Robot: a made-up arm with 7 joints.
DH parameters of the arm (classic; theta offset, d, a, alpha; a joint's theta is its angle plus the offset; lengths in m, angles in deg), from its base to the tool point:
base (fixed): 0 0.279 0.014 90
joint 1: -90 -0.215 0.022 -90
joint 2: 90 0.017 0.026 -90
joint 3: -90 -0.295 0.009 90
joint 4: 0 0.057 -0.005 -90
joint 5: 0 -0.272 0.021 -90
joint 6: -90 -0.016 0.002 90
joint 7: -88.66 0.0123 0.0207 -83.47
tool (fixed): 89.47 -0.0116 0 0
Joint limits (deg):
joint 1: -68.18..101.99
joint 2: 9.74..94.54
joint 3: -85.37..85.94
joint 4: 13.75..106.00
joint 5: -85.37..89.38
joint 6: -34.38..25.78
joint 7: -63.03..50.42
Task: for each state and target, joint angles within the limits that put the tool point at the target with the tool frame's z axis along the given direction. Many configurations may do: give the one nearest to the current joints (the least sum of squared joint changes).
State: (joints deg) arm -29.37 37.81 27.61 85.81 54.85 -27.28 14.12
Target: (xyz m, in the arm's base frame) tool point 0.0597 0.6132 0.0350 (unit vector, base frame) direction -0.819 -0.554 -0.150
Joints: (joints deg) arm -53.56 42.27 59.01 75.53 57.43 -14.95 14.29
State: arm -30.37 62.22 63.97 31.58 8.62 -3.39 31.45
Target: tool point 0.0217 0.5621 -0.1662 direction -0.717 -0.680 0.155
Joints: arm -24.70 23.77 61.96 41.69 21.96 -24.70 30.09
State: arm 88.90 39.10 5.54 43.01 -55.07 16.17 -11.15
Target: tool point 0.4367 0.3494 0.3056 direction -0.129 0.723 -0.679
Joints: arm 56.14 53.86 -25.41 94.45 -66.44 -6.58 -43.48
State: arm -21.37 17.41 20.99 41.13 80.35 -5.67 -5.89
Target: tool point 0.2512 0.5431 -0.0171 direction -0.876 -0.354 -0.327
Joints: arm -10.10 43.39 24.18 62.17 73.02 -16.11 26.38
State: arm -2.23 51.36 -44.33 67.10 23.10 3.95 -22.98
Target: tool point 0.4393 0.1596 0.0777 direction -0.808 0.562 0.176
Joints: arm 44.96 24.55 -43.38 71.62 31.20 20.19 9.18
